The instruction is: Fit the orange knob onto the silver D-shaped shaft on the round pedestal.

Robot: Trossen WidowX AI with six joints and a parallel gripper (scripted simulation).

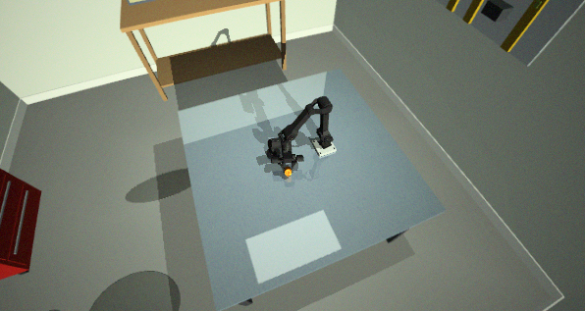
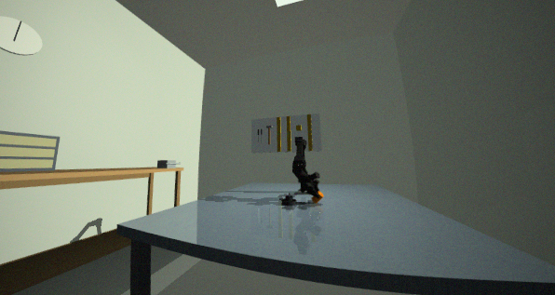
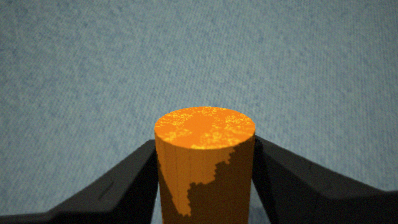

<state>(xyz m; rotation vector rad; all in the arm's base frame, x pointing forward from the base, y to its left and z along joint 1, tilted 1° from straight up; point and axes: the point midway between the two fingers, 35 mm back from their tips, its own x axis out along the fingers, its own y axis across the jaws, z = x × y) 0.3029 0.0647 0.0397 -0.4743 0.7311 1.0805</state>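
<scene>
The orange knob is 1 cm to the right of my gripper tip and 1 cm above it. The rest, counted from my gripper tip: dark round pedestal: 18 cm to the right, 1 cm below, 1 cm ahead.
</scene>
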